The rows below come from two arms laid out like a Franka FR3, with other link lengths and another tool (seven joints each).
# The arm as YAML. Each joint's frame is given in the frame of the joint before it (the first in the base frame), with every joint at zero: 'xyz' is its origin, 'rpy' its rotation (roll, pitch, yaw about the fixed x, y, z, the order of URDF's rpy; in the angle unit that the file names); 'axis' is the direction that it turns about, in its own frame. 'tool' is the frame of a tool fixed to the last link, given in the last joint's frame.
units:
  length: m
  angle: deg
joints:
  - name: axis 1
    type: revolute
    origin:
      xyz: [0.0, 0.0, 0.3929]
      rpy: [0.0, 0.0, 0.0]
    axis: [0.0, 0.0, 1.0]
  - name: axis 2
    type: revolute
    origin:
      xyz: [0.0, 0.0, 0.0]
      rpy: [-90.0, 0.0, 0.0]
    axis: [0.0, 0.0, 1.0]
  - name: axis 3
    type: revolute
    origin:
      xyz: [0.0, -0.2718, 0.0]
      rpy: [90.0, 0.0, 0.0]
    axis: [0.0, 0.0, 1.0]
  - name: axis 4
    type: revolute
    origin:
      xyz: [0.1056, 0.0, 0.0]
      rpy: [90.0, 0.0, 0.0]
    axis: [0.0, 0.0, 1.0]
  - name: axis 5
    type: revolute
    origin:
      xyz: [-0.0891, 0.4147, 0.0]
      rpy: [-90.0, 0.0, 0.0]
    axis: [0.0, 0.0, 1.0]
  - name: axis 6
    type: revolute
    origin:
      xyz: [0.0, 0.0, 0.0]
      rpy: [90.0, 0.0, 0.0]
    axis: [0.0, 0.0, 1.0]
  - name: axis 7
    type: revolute
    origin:
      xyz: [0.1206, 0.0, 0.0]
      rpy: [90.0, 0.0, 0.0]
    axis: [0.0, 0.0, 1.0]
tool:
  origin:
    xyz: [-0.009, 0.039, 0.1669]
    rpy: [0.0, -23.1, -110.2]
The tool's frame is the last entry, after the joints.
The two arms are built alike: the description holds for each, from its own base.
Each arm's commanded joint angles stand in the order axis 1, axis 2, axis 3, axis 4, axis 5, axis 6, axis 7.
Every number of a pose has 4 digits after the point.
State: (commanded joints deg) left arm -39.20 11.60 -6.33 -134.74 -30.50 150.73 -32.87; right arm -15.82 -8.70 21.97 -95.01 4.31 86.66 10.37
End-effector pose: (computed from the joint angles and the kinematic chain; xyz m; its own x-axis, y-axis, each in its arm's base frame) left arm 0.4224 -0.4552 0.1950 -0.5603 0.6271 -0.5411 0.8176 0.5235 -0.2399; right arm 0.5778 0.0490 0.6193 -0.2559 0.8911 -0.3747 0.9613 0.2754 -0.0016
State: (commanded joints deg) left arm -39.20 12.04 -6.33 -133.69 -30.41 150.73 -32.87; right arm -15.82 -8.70 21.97 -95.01 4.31 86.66 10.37
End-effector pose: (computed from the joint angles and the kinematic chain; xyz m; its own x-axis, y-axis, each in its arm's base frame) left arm 0.4270 -0.4599 0.1987 -0.5557 0.6234 -0.5501 0.8198 0.5209 -0.2377; right arm 0.5778 0.0490 0.6193 -0.2559 0.8911 -0.3747 0.9613 0.2754 -0.0016
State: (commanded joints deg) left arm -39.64 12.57 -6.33 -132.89 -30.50 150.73 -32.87; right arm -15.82 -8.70 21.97 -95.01 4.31 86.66 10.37
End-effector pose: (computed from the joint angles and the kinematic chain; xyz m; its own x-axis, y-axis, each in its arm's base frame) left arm 0.4265 -0.4663 0.1995 -0.5508 0.6242 -0.5541 0.8234 0.5148 -0.2385; right arm 0.5778 0.0490 0.6193 -0.2559 0.8911 -0.3747 0.9613 0.2754 -0.0016
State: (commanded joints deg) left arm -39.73 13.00 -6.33 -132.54 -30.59 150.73 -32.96; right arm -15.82 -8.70 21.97 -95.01 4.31 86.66 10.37
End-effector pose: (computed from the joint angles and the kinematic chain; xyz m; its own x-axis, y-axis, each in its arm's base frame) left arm 0.4267 -0.4678 0.1977 -0.5531 0.6234 -0.5526 0.8221 0.5160 -0.2407; right arm 0.5778 0.0490 0.6193 -0.2559 0.8911 -0.3747 0.9613 0.2754 -0.0016
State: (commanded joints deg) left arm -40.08 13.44 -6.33 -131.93 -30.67 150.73 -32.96; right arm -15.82 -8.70 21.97 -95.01 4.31 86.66 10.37
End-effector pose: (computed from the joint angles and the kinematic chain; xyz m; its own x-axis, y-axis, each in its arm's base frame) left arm 0.4261 -0.4727 0.1979 -0.5497 0.6242 -0.5552 0.8247 0.5113 -0.2417; right arm 0.5778 0.0490 0.6193 -0.2559 0.8911 -0.3747 0.9613 0.2754 -0.0016
